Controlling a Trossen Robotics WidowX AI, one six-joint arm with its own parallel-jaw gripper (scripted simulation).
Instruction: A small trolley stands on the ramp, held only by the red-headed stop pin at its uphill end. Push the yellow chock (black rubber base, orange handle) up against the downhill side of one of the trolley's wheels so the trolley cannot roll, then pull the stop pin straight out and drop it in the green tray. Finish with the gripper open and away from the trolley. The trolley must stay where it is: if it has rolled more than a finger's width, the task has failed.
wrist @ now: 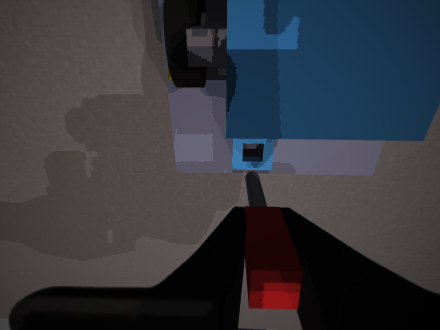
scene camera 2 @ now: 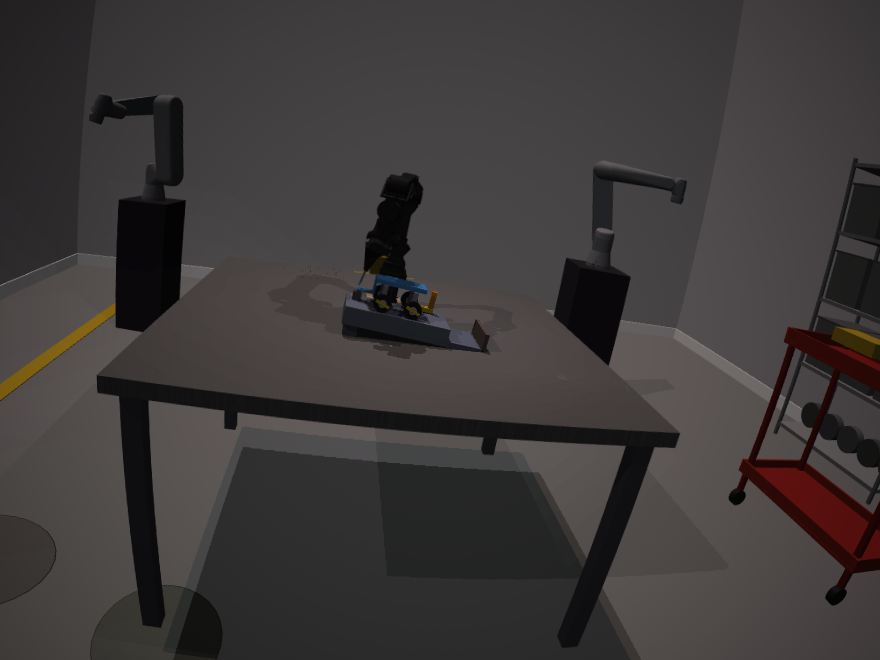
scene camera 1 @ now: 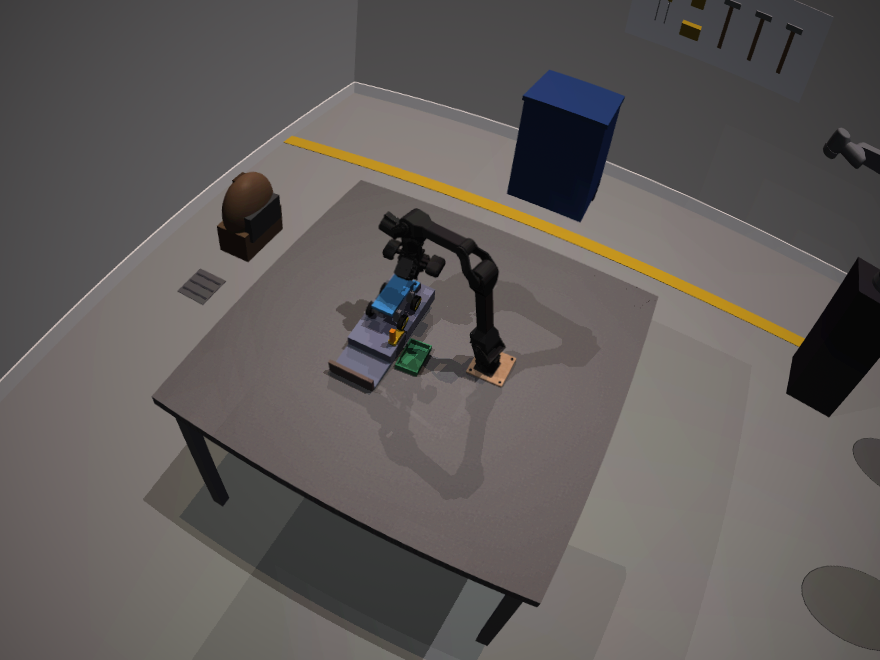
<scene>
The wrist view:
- my gripper: 260,217
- red-headed stop pin: 274,274, held by my gripper
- blue trolley: 326,77
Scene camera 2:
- my gripper: 365,270
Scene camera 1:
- my gripper: 415,272
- blue trolley: 393,292
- grey ramp: 371,334
</scene>
